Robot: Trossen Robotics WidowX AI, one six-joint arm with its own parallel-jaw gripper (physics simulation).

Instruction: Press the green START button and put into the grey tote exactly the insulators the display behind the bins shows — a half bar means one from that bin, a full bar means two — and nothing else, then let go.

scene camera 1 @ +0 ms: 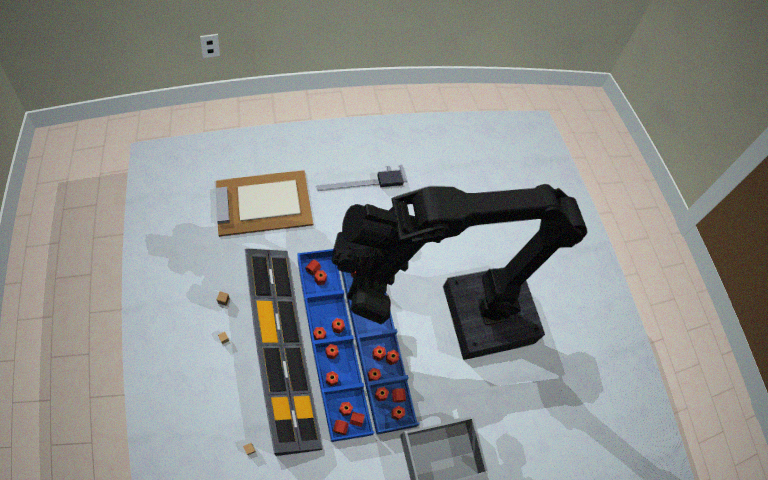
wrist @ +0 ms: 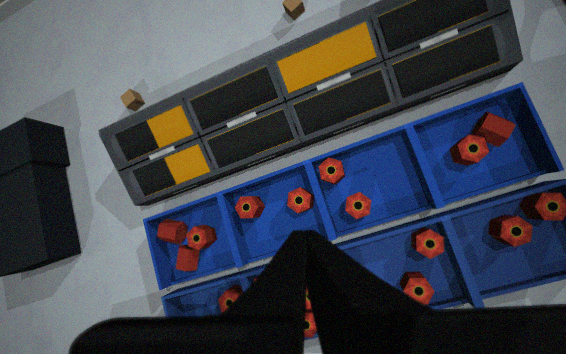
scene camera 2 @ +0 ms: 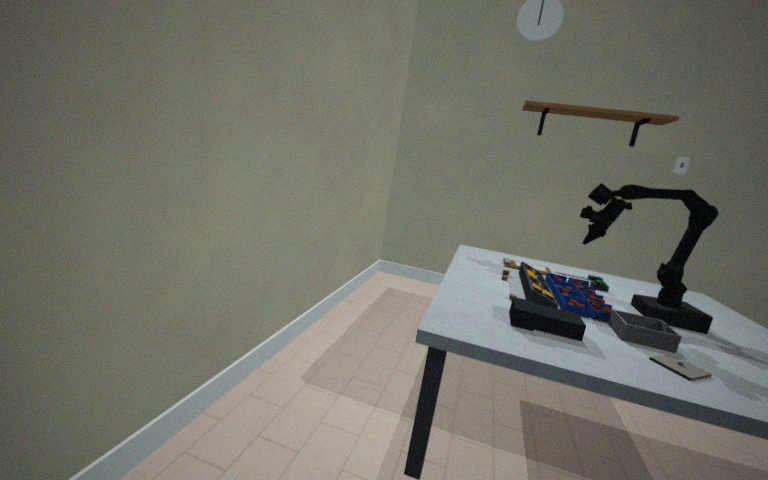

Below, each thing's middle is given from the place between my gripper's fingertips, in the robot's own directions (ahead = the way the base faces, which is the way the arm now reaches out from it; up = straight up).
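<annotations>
Grey tote [scene camera 1: 457, 442]: gripper 300 mm to the right of it, 170 mm past it, 200 mm above it. Dark box [scene camera 2: 525, 314]: from the gripper, far to the left, some way ahead, a good way below. Grey caliper-like tool [scene camera 1: 389, 178]: from the gripper, far to the right, a good way behind, some way below.
</annotations>
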